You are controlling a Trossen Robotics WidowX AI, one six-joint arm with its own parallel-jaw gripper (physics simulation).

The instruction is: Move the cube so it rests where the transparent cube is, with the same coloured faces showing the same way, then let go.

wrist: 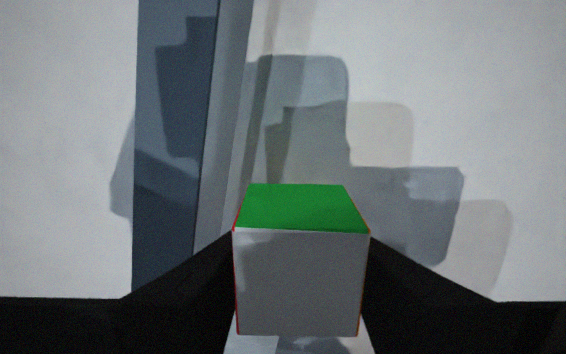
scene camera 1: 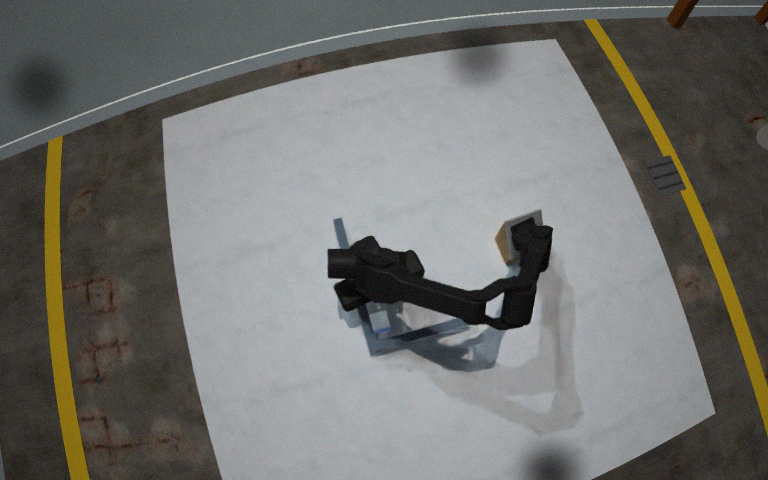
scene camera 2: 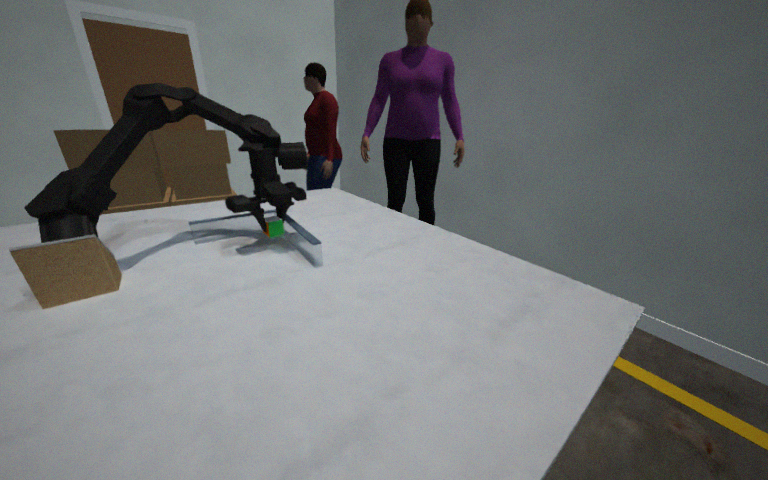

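Seen in the pictures: gripper, fingertip midpoint: (wrist: 295, 237) (scene camera 2: 273, 229); arm's base, link origin: (scene camera 1: 524, 233) (scene camera 2: 71, 250).
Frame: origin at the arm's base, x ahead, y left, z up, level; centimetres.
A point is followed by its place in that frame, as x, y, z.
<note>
The solid cube (scene camera 2: 275, 228) {36.2, -4.4, -3.3} (wrist: 301, 282) {36.3, -2.6, -1.3} is held between the two black fingers of my gripper (scene camera 2: 273, 224) {36.4, -2.3, -4.3} (wrist: 295, 237) {36.4, -2.3, -4.3}. In the wrist view its pale grey face is towards the camera, green is at the far side, with thin red at the left edge and orange at the right. In scene camera 2 green faces the camera and orange shows at the left. In scene camera 1 the arm hides most of it. The transparent cube (scene camera 1: 379, 319) {38.8, 3.6, -4.5} shows there as a pale block with a blue edge, partly under the arm. It cannot be told apart in the other views. The held cube's exact height is unclear.
An angled pair of low walls with blue-grey tops (scene camera 1: 340, 232) {38.9, -18.1, -2.4} (scene camera 2: 304, 230) {40.1, -12.7, -2.5} (wrist: 150, 50) {40.8, -8.9, -2.5} stands close around the cubes. A tan block (scene camera 1: 501, 242) {4.5, -1.4, -4.8} (scene camera 2: 70, 271) {-0.6, -3.7, -2.7} stands near the arm's base on the white table top (scene camera 1: 283, 169) {45.4, -42.6, -8.5} (scene camera 2: 368, 339) {31.9, -46.1, -8.4}. Two people stand beyond the table.
</note>
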